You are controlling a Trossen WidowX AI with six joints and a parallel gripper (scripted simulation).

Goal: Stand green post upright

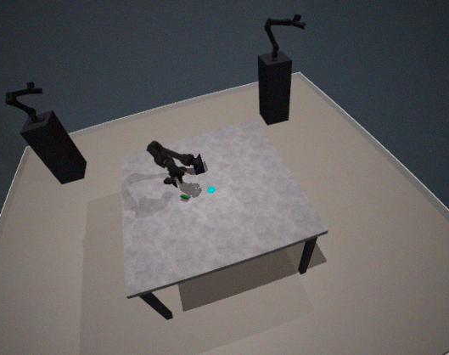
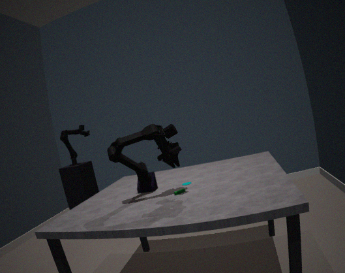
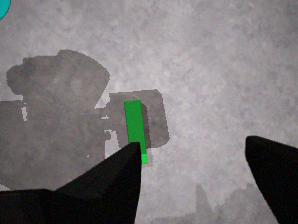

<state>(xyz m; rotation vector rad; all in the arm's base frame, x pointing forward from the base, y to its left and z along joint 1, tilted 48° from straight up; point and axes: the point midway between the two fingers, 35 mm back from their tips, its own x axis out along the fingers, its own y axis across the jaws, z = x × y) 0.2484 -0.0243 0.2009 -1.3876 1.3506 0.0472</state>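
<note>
My gripper tip is 2 cm past the green post, 1 cm to the right of it and 14 cm above it. From my gripper tip the other things lie so: cyan circle: 2 cm behind, 21 cm to the left, 15 cm below.
</note>
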